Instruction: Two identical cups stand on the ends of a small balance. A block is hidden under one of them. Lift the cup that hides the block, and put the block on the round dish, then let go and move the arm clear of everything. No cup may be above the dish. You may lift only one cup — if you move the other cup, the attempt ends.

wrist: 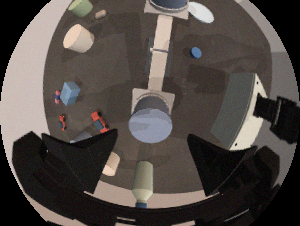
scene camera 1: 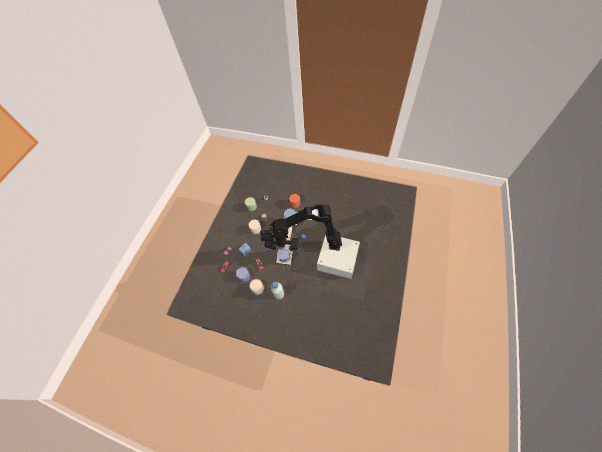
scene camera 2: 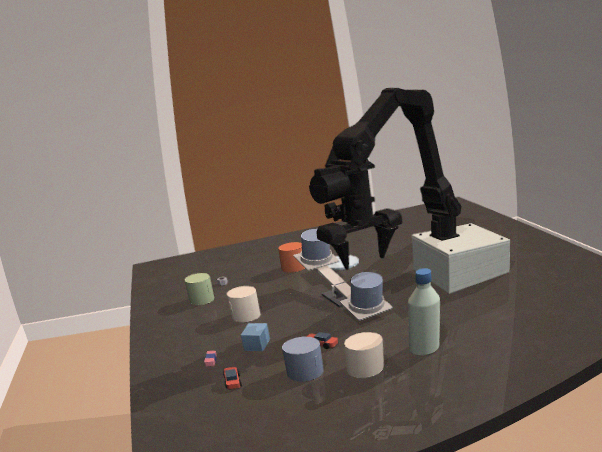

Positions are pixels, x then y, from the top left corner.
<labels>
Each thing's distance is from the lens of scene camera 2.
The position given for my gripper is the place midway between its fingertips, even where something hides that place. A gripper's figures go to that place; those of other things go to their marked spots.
my gripper [scene camera 2: 364,263]: 120 cm
cup [scene camera 2: 366,288]: 118 cm
bottle [scene camera 2: 423,305]: 100 cm
The marked spots on the cup and the bottle are 22 cm apart.
</labels>
